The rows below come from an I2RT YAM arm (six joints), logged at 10 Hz.
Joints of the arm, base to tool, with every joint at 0 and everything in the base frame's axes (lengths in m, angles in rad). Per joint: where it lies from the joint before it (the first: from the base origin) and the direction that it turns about. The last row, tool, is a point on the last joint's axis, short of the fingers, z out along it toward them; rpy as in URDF.
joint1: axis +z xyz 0 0 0.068
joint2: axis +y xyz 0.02 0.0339 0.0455
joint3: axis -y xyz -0.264 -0.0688 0
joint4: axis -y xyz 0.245 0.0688 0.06
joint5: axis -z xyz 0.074 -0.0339 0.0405
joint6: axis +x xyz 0.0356 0 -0.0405
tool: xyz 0 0 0 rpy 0 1.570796 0
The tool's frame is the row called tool.
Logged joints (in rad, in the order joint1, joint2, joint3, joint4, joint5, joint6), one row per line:
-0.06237 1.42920 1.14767 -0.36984 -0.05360 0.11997
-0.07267 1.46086 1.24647 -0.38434 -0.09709 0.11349
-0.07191 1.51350 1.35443 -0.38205 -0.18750 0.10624
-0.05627 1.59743 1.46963 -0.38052 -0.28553 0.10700
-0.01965 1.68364 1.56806 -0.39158 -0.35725 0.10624
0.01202 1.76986 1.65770 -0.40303 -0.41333 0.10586
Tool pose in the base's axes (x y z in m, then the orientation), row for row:
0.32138 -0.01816 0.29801 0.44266 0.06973 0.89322 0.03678
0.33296 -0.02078 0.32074 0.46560 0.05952 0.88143 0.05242
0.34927 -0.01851 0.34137 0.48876 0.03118 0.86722 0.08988
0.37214 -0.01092 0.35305 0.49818 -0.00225 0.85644 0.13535
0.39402 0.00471 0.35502 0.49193 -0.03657 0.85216 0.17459
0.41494 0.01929 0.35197 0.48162 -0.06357 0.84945 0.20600
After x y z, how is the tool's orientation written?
As a quaternion, w x y z.
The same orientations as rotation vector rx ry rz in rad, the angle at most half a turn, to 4 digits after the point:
0.1730 2.2159 0.0912
0.1461 2.1642 0.1287
0.0758 2.1076 0.2184
-0.0054 2.0729 0.3276
-0.0888 2.0682 0.4237
-0.1550 2.0709 0.5022

